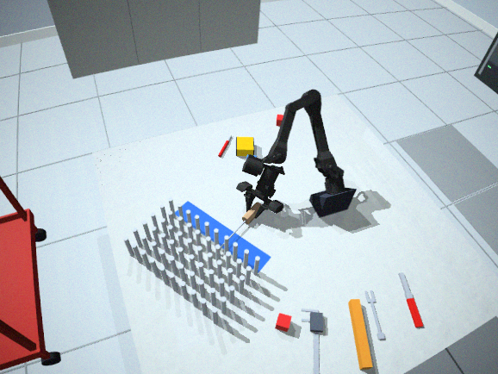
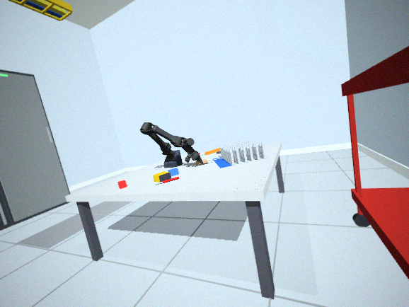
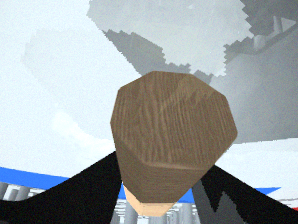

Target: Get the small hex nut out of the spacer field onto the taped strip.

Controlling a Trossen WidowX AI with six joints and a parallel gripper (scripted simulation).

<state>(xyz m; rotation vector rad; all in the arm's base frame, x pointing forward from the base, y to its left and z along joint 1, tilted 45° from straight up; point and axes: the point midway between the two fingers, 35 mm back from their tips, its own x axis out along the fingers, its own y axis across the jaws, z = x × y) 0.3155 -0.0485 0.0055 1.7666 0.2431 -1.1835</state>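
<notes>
The metal rod is 8 cm ahead of my gripper tip and 6 cm to the left of it. Round my gripper tip: fork tool (48 cm to the left, 30 cm behind, 1 cm below); blue taped strip (13 cm ahead, 5 cm to the left, 1 cm below); blue block (26 cm to the right, 7 cm behind, 1 cm above).
</notes>
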